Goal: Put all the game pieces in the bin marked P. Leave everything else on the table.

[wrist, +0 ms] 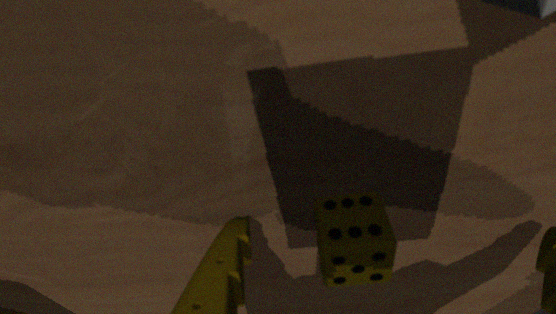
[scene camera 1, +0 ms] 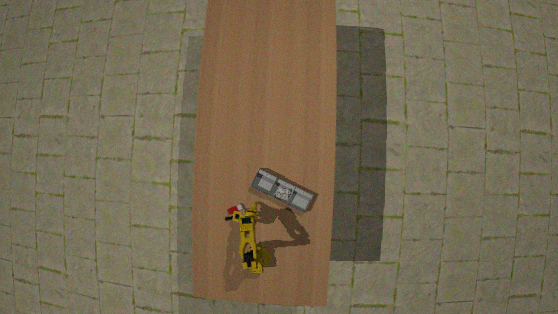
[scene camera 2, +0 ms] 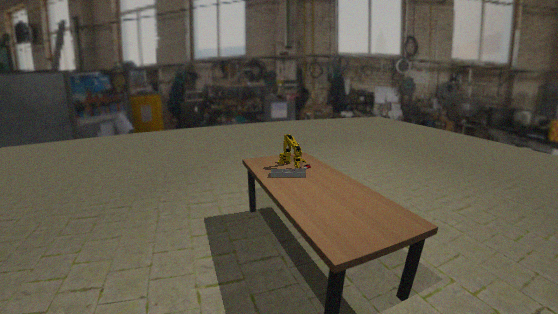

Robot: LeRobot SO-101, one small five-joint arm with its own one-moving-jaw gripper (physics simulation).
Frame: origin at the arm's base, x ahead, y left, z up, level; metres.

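Seen in the pictures: hand, its tool point: [wrist: 249,234] [scene camera 2: 295,167]; arm's base, origin of its link: [scene camera 1: 259,251] [scene camera 2: 285,163].
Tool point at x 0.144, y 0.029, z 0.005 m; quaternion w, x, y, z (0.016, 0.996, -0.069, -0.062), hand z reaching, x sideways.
Pixels of each thing's top centre, then the offset from my tool point to it. Level surfaces: height alone.
- yellow die, centre of its top: [wrist: 358,269] dx +0.025, dy -0.001, dz +0.011 m
- grey three-compartment tray, centre of its top: [scene camera 1: 281,191] [scene camera 2: 288,170] dx +0.134, dy -0.119, dz +0.035 m
- white block, centre of its top: [scene camera 1: 235,209] [scene camera 2: 307,166] dx +0.044, dy +0.080, dz +0.008 m
- small black object, centre of its top: [scene camera 1: 230,218] dx +0.002, dy +0.099, dz +0.010 m
- wooden table, height of its surface: dz -0.005 m
A yellow die [wrist: 355,240] with black pips lies on the table, between and slightly beyond my jaws in the wrist view; it cannot be made out in the scene views. My gripper [scene camera 1: 251,208] [scene camera 2: 300,165] [wrist: 397,225] is open, with one jaw left of the die and the other at the right edge of the wrist view. Neither jaw presses on the die. A grey three-compartment tray [scene camera 1: 269,193] [scene camera 2: 287,174] stands beyond the gripper. Its middle compartment holds several white pieces [scene camera 1: 283,193] with dark marks. The letters on the tray are too small to read.
A red and white block [scene camera 1: 233,210] [scene camera 2: 307,166] lies close beside the gripper, left of it in scene camera 1. A small black object [scene camera 1: 229,218] lies near it. The wooden table [scene camera 1: 265,100] [scene camera 2: 345,210] extends far past the tray. The arm's shadows cross the tabletop.
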